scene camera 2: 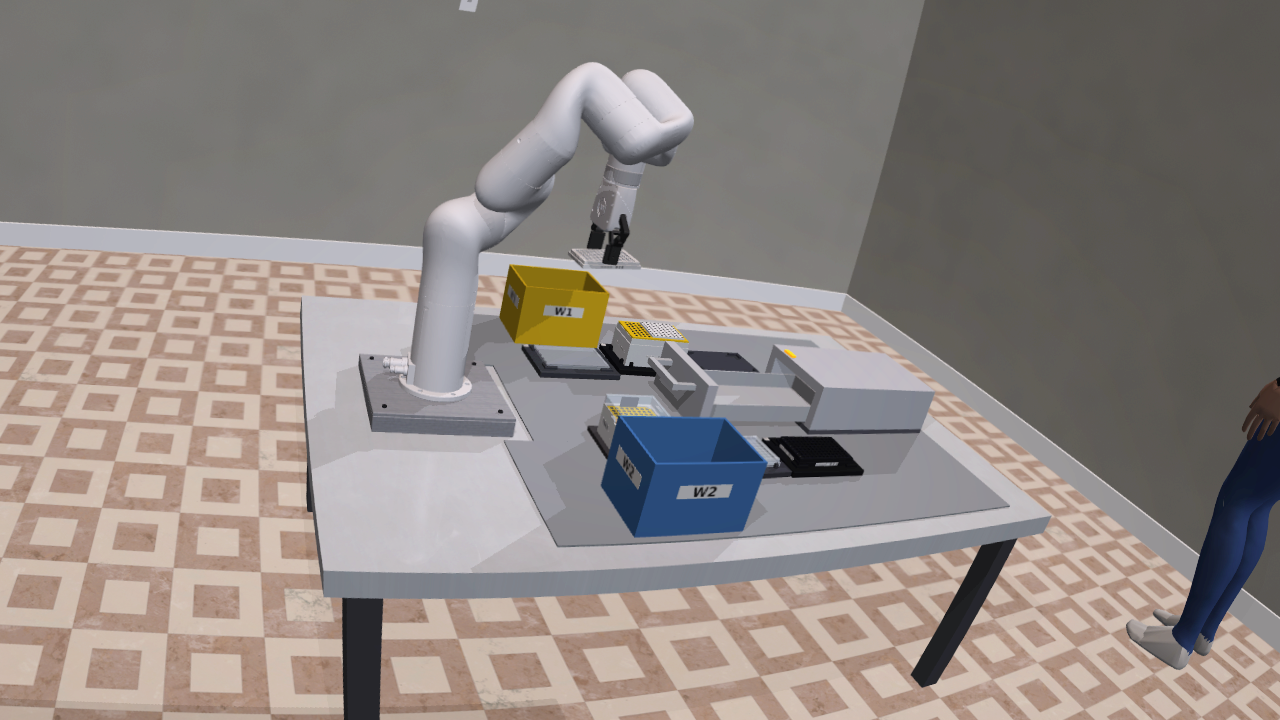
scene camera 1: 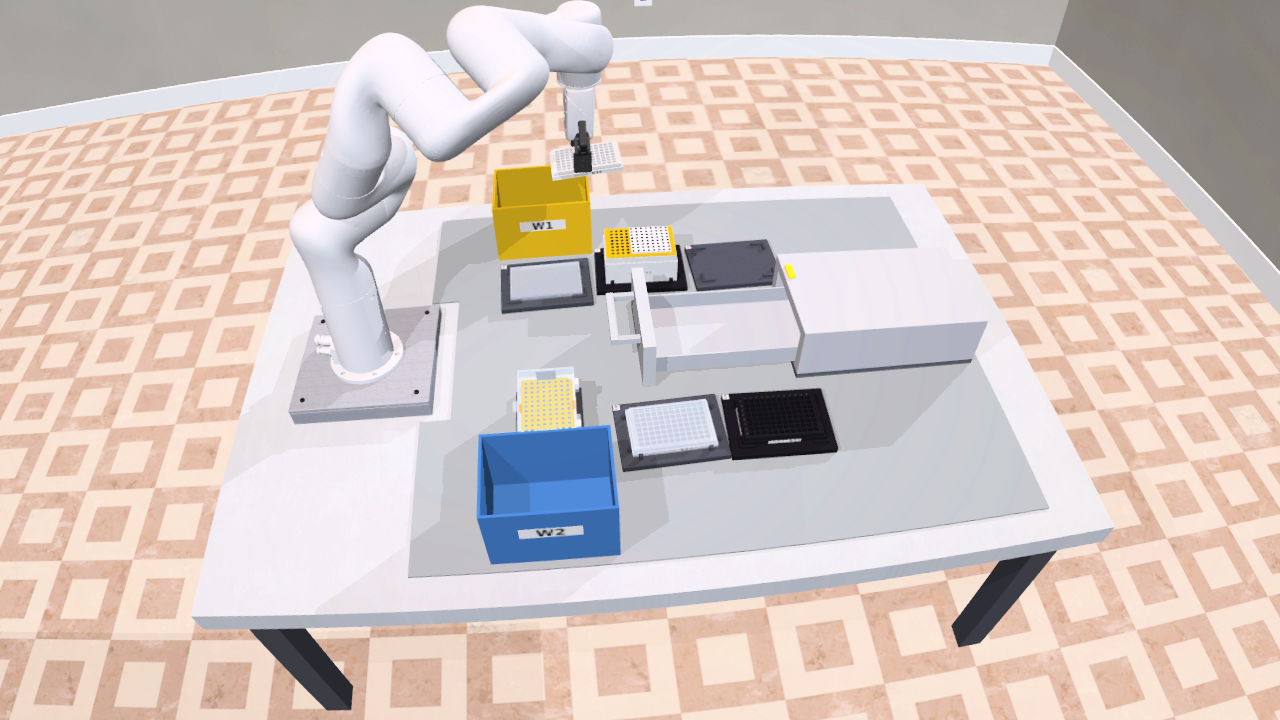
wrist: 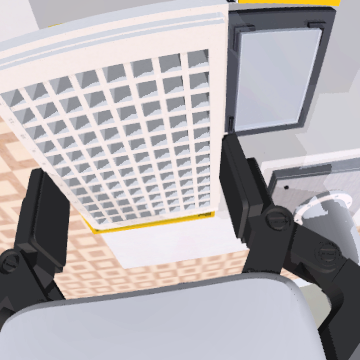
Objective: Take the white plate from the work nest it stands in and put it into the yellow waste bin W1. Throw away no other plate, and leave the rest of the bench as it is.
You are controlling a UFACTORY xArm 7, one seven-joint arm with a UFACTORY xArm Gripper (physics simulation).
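Where they show: gripper, fingertip midpoint: (scene camera 2: 601, 256) (scene camera 1: 581, 158) (wrist: 136, 169); arm's base, link origin: (scene camera 2: 434, 386) (scene camera 1: 367, 357) (wrist: 320, 207).
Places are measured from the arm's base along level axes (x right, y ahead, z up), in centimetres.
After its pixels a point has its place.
Observation:
My gripper (scene camera 1: 582, 166) @(x -36.3, y 33.8, z 15.3 cm) (scene camera 2: 605, 251) @(x -36.3, y 33.8, z 15.3 cm) (wrist: 136, 169) @(x -36.3, y 33.8, z 15.3 cm) is shut on the white plate (scene camera 1: 608, 157) @(x -36.1, y 38.8, z 15.7 cm) (scene camera 2: 629, 261) @(x -33.4, y 38.9, z 16.0 cm) (wrist: 150, 45) @(x -35.7, y 40.4, z 16.1 cm), holding it about level by its long sides. The yellow bin W1 (scene camera 1: 559, 243) @(x -29.9, y 29.6, z 0.5 cm) (scene camera 2: 554, 332) @(x -29.4, y 25.8, z 0.3 cm) is open at the top. The plate is higher than the bin's rim and shows at its back right corner in scene camera 1. How far it overlaps the opening I cannot tell. In the wrist view the plate hides most of the bin, and a strip of yellow rim (wrist: 155, 223) @(x -34.7, y 17.5, z 9.4 cm) shows past it. An empty dark nest (scene camera 1: 732, 264) @(x -27.0, y 61.9, z -1.4 cm) (scene camera 2: 723, 360) @(x -29.5, y 63.5, z -1.3 cm) stands at the back.
A yellow-and-white rack (scene camera 1: 640, 259) @(x -21.5, y 45.0, z 3.8 cm) (scene camera 2: 640, 349) @(x -20.9, y 41.2, z 2.3 cm) and a nest with a pale flat plate (scene camera 1: 546, 280) @(x -20.5, y 28.1, z -0.6 cm) (scene camera 2: 572, 360) @(x -18.4, y 27.6, z -0.5 cm) (wrist: 280, 75) @(x -20.4, y 29.2, z -0.5 cm) stand near W1. An open drawer (scene camera 1: 648, 344) @(x 2.3, y 46.8, z 6.9 cm) juts from a grey unit (scene camera 1: 886, 295) @(x -9.6, y 86.1, z 7.7 cm). Blue bin W2 (scene camera 1: 501, 542) @(x 35.3, y 28.3, z 3.2 cm) (scene camera 2: 680, 519) @(x 34.8, y 32.4, z 0.3 cm), another white plate (scene camera 1: 671, 426) @(x 12.6, y 50.5, z 0.0 cm) and a black plate (scene camera 1: 780, 417) @(x 10.5, y 67.1, z 0.1 cm) stand in front.

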